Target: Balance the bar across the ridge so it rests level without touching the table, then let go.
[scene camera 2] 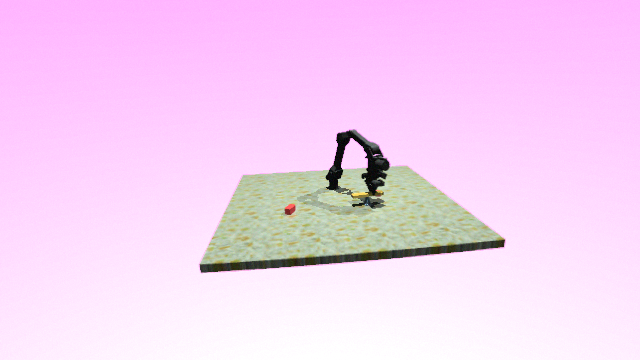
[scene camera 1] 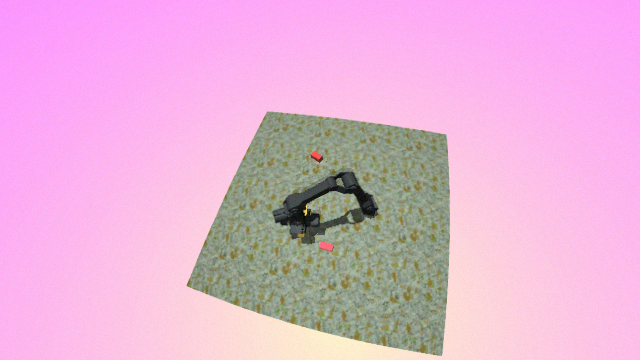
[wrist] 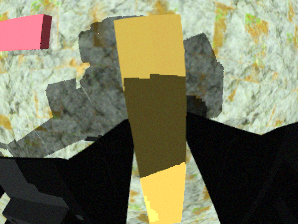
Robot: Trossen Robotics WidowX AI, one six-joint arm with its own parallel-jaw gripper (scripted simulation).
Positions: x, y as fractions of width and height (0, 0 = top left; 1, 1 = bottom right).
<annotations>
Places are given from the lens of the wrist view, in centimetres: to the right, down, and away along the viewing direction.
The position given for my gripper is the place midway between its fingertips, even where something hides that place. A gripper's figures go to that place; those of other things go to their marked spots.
my gripper (wrist: 0.53, 0.55): 1, 1, 10
yellow bar (wrist: 0.51, 0.22): 0, -3, 7
</annotations>
